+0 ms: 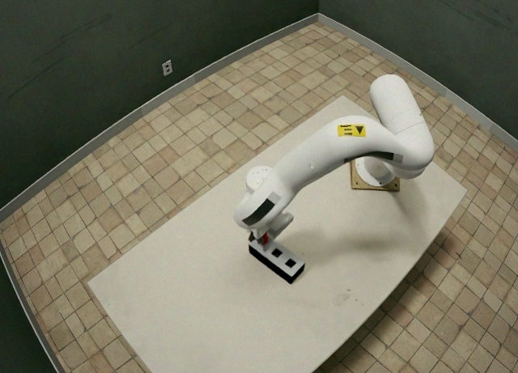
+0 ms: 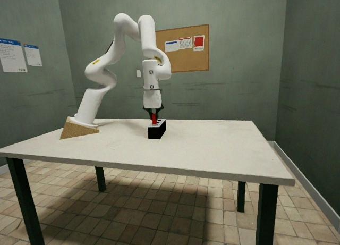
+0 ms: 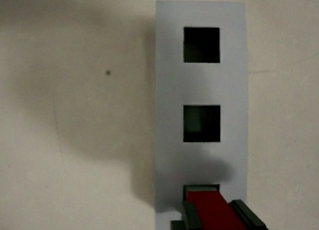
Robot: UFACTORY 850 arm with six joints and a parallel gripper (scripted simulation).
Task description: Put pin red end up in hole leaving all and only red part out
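Right now my hand is 10 mm above the pin. Round my hand: black block: 60 mm to the left, 90 mm below.
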